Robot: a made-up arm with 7 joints.
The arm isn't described. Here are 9 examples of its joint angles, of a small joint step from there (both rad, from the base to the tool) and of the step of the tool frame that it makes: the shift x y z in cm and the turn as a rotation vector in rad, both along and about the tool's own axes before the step.
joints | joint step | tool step
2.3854 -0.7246 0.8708 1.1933 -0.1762 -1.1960 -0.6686 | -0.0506 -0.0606 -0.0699 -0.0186 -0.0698 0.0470 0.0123 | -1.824 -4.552 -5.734 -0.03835 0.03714 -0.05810
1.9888 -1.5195 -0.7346 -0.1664 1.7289 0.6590 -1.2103 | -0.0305 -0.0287 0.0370 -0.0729 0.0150 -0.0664 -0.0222 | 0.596 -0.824 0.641 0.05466 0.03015 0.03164
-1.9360 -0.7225 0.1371 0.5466 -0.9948 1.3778 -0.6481 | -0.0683 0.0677 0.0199 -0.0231 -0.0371 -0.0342 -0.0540 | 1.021 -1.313 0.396 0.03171 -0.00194 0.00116
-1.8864 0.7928 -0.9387 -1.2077 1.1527 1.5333 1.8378 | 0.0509 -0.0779 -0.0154 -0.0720 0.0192 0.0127 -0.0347 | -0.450 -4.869 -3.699 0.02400 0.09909 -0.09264
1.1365 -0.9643 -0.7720 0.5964 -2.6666 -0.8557 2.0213 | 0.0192 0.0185 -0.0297 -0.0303 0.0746 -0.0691 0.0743 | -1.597 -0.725 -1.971 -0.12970 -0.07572 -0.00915
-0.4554 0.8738 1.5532 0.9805 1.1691 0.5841 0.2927 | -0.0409 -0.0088 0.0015 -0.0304 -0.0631 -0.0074 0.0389 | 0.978 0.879 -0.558 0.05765 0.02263 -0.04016
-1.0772 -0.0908 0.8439 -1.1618 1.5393 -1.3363 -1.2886 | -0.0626 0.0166 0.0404 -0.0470 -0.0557 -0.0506 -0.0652 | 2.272 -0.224 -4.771 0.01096 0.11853 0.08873
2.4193 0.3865 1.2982 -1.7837 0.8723 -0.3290 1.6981 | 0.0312 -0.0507 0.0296 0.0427 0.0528 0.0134 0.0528 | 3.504 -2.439 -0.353 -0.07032 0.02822 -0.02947
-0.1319 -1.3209 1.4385 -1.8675 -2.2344 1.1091 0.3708 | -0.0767 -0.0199 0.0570 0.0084 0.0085 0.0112 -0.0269 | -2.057 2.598 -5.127 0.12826 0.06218 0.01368
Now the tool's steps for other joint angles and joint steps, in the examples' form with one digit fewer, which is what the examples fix.
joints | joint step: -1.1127 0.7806 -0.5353 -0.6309 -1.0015 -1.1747 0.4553 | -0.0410 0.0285 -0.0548 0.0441 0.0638 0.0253 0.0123
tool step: -0.20 -0.01 -4.29 -0.0080 0.0825 -0.0428
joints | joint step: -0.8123 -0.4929 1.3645 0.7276 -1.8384 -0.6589 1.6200 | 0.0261 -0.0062 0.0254 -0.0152 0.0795 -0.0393 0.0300
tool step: -1.21 1.10 -1.77 -0.0702 -0.0217 -0.0215
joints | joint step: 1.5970 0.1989 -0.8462 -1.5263 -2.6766 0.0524 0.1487 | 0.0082 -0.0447 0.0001 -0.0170 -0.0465 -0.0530 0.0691
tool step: -0.22 2.16 0.47 -0.0636 0.0435 0.0116
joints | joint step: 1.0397 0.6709 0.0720 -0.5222 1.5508 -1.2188 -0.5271 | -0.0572 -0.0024 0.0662 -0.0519 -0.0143 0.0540 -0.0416
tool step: 0.36 -0.19 -1.90 -0.0245 -0.0280 -0.0122
